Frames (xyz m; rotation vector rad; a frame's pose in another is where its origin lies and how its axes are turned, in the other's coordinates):
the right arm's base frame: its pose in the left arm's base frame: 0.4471 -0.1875 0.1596 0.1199 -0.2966 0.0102
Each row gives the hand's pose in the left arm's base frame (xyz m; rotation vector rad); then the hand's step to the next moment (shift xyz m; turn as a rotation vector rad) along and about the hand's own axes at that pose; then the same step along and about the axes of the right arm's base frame.
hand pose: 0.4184 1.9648 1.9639 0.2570 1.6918 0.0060
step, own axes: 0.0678 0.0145 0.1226 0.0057 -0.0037 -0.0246
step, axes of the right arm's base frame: 0.0859 -0.0046 -0.1115 -0.0250 0.0013 0.0047
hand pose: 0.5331 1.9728 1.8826 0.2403 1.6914 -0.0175
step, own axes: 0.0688 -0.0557 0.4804 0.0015 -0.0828 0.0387
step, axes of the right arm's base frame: 0.3931 -0.1448 -0.2513 0.0183 -0.0886 -0.0131
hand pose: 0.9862 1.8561 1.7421 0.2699 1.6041 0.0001
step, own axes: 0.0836 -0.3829 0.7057 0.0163 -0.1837 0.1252
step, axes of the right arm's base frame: 0.5486 -0.5097 -0.3014 0.0730 -0.2036 -0.0539
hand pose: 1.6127 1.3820 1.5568 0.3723 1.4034 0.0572
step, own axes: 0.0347 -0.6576 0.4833 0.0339 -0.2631 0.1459
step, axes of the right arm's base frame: 0.2977 -0.7403 -0.1746 0.0712 -0.2824 -0.0828
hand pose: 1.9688 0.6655 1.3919 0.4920 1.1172 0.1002
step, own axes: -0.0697 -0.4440 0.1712 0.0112 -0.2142 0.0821
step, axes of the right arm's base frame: 0.0266 -0.4795 -0.0259 0.0204 -0.2219 -0.0556
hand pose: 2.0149 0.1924 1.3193 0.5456 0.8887 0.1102
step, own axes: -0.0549 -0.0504 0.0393 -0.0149 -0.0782 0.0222
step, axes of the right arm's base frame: -0.0005 -0.0716 0.0444 -0.0069 -0.0822 -0.0057
